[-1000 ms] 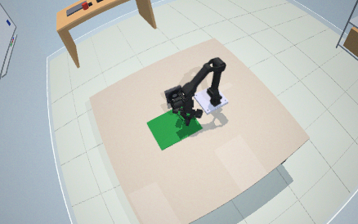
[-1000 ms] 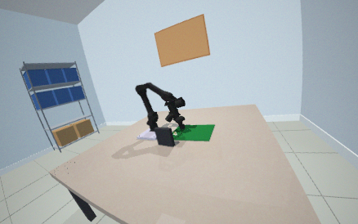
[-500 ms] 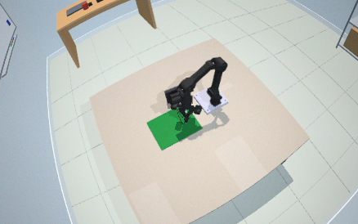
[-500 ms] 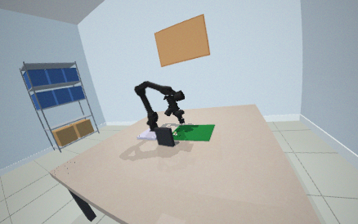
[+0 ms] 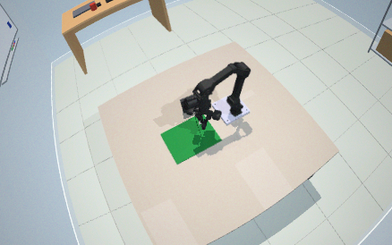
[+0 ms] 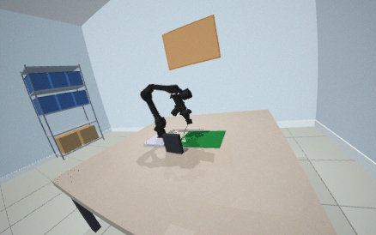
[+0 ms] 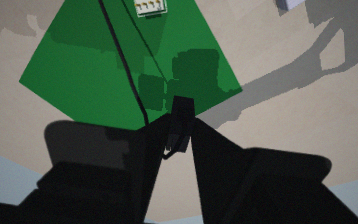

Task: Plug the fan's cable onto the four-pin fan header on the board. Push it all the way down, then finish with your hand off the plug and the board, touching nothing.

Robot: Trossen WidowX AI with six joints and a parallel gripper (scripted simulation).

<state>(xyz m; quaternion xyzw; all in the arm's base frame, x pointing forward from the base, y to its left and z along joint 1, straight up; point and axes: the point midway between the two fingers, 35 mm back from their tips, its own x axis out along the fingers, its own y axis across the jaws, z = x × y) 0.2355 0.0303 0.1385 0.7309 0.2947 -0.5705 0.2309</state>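
Right now the black plug is 1 cm ahead of my gripper tip and 1 cm to the left of it. Also, from my gripper tip: fan header 2 cm behind, 9 cm to the right, 12 cm below; then black fan 2 cm behind, 21 cm to the right, 6 cm below; then green board 9 cm ahead, 3 cm to the right, 13 cm below.
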